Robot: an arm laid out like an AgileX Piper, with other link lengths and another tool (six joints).
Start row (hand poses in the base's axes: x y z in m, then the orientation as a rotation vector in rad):
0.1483, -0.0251, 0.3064, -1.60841, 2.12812, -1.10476
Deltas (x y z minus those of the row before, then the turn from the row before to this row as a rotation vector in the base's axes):
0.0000, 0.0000, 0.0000, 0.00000, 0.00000, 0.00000
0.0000, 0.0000, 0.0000, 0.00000, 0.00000, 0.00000
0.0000, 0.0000, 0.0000, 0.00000, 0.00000, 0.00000
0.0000, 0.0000, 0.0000, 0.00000, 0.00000, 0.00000
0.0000, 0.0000, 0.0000, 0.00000, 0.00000, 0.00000
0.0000, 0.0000, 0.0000, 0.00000, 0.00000, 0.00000
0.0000, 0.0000, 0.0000, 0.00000, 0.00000, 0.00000
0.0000, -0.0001, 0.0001, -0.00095, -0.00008, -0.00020
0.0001, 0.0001, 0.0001, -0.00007, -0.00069, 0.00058
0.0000, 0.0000, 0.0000, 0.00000, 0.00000, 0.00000
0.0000, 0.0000, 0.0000, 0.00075, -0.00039, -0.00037
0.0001, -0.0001, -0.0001, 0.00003, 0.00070, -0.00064
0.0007, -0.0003, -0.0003, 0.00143, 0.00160, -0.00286
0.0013, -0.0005, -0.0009, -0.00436, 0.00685, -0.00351
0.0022, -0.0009, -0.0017, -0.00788, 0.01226, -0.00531
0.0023, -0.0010, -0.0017, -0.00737, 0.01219, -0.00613
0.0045, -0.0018, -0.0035, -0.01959, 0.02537, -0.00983
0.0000, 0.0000, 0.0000, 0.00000, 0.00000, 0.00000
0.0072, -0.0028, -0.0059, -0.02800, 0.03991, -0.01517
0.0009, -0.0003, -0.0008, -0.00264, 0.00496, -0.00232
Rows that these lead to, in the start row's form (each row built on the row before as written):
0.1483, -0.0251, 0.3064, -1.60841, 2.12812, -1.10476
0.1483, -0.0251, 0.3064, -1.60841, 2.12812, -1.10476
0.1483, -0.0251, 0.3064, -1.60841, 2.12812, -1.10476
0.1483, -0.0251, 0.3064, -1.60841, 2.12812, -1.10476
0.1483, -0.0251, 0.3064, -1.60841, 2.12812, -1.10476
0.1483, -0.0251, 0.3064, -1.60841, 2.12812, -1.10476
0.1483, -0.0251, 0.3064, -1.60841, 2.12812, -1.10476
0.1483, -0.0252, 0.3065, -1.60858, 2.12807, -1.10604
0.1484, -0.0251, 0.3066, -1.60851, 2.12702, -1.10635
0.1484, -0.0251, 0.3066, -1.60851, 2.12702, -1.10635
0.1484, -0.0251, 0.3066, -1.60751, 2.12732, -1.10576
0.1485, -0.0252, 0.3065, -1.60755, 2.12843, -1.10552
0.1492, -0.0255, 0.3062, -1.60580, 2.13270, -1.10370
0.1505, -0.0260, 0.3053, -1.61064, 2.13969, -1.10624
0.1527, -0.0269, 0.3036, -1.62021, 2.15117, -1.11059
0.1550, -0.0279, 0.3019, -1.62877, 2.16358, -1.11456
0.1595, -0.0297, 0.2984, -1.65103, 2.18541, -1.12734
0.1595, -0.0297, 0.2984, -1.65103, 2.18541, -1.12734
0.1667, -0.0325, 0.2925, -1.68532, 2.21992, -1.14373
0.1676, -0.0328, 0.2917, -1.68887, 2.22485, -1.14476

